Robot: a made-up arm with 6 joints.
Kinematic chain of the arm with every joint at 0, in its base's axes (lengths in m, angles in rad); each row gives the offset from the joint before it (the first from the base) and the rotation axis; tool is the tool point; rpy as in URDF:
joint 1: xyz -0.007 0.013 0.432 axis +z
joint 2: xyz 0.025 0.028 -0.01 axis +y
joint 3: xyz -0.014 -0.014 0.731 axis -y
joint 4: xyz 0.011 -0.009 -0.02 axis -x
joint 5: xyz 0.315 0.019 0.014 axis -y
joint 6: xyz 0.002 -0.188 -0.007 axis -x
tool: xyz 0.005 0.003 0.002 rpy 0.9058 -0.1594 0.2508
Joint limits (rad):
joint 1: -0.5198..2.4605
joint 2: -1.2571..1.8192
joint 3: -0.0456..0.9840
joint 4: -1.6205..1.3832
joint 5: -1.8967..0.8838
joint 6: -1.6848..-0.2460
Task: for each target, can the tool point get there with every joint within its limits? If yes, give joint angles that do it. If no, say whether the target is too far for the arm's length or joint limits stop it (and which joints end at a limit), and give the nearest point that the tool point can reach.
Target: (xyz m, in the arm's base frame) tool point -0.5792 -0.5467 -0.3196
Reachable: no: joint limits stop it (at a limit: joint 1, joint 2, joint 3, joint 4, joint 6) | nearest point -0.3672 0.2962 -0.0043 | short by 0.925 m
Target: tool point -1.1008 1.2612 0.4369
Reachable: no: too far | nearest point -0.7444 0.8545 0.4320 | short by 0.541 m
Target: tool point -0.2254 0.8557 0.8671
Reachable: yes | joints 1.9722 0.7589 0.8450 -0.7484 0.5030 -0.8176
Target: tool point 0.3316 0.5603 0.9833
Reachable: yes | joints 1.2477 0.4085 0.3357 -0.4870 -0.3349 -0.6732
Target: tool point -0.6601 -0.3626 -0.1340
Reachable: no: joint limits stop it (at a limit: joint 1, joint 2, joint 3, joint 4, joint 6) | nearest point -0.3681 0.2961 -0.0027 | short by 0.732 m
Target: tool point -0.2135 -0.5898 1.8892
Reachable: no: too far | nearest point -0.1447 -0.3891 1.4191 | short by 0.516 m
